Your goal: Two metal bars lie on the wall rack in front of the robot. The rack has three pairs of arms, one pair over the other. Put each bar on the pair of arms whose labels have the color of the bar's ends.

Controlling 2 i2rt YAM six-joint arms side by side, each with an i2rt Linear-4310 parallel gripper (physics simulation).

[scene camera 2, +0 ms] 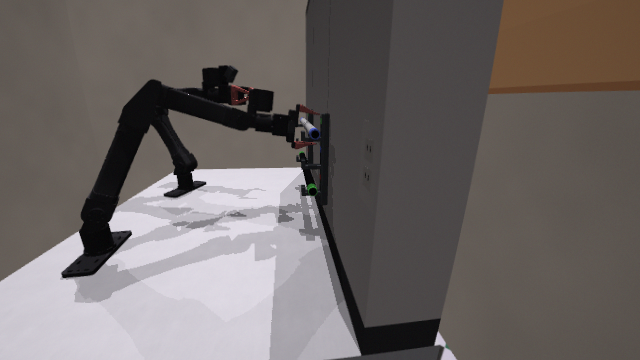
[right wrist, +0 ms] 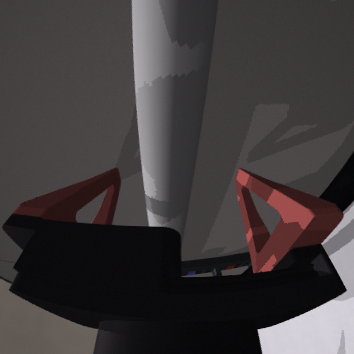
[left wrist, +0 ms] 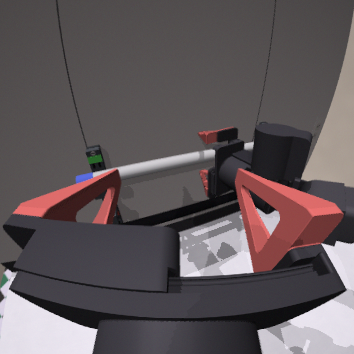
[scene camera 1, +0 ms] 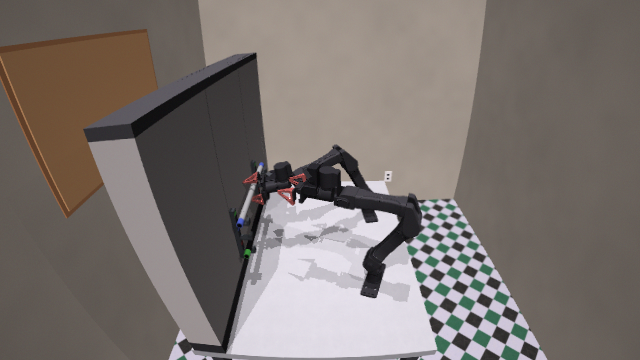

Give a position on a dark wall panel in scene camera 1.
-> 165,185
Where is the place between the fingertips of my right gripper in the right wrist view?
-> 177,174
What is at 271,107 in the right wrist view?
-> A dark wall panel.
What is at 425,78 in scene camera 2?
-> A dark wall panel.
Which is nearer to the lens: the green-ended bar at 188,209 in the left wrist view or the blue-ended bar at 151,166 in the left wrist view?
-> The blue-ended bar.
